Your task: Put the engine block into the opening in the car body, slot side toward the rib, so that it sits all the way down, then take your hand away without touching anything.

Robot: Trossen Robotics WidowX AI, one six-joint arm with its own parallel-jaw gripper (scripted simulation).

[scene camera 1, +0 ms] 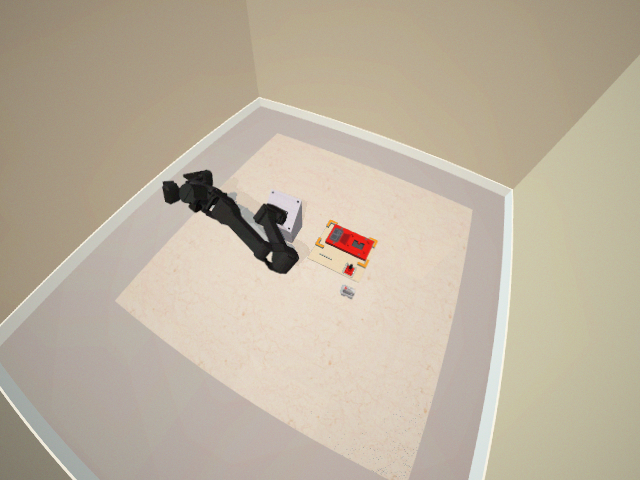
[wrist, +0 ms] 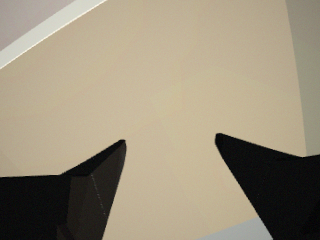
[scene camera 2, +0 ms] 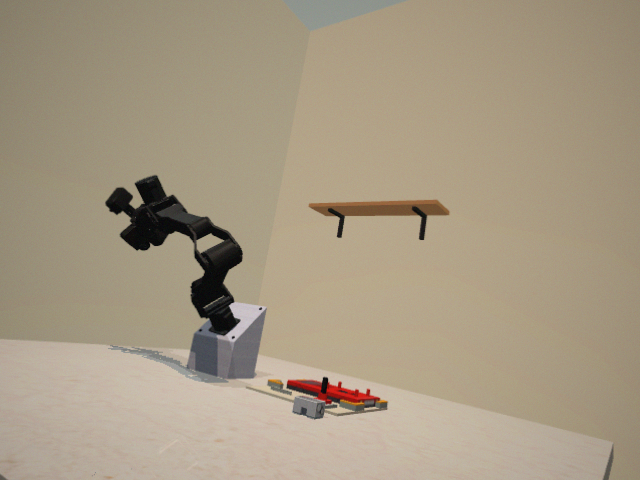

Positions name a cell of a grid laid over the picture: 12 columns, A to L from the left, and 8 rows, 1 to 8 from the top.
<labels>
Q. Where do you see a red car body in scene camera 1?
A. At G4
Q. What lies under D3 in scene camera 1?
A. The gripper.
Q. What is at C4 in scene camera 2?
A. The gripper.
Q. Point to a red car body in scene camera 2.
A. G7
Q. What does the gripper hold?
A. Nothing.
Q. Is the gripper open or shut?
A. Open.
</labels>
